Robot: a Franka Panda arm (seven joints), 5 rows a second.
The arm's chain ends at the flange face. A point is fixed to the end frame.
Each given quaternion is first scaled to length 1.
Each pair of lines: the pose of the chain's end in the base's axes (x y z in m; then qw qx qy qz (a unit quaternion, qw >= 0)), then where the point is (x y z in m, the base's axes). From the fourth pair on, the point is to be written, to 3 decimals.
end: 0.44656 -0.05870 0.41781 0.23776 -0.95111 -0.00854 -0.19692
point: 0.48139 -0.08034 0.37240
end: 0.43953 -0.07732 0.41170 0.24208 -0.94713 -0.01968 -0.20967
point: 0.47611 -0.09809 0.36727
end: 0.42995 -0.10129 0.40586 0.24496 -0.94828 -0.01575 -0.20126
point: 0.46566 -0.12186 0.36064
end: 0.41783 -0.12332 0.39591 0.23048 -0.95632 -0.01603 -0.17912
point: 0.452 -0.145 0.350
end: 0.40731 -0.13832 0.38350 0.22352 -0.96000 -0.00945 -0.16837
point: 0.440 -0.161 0.337
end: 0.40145 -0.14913 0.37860 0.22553 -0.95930 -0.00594 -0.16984
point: 0.434 -0.172 0.332
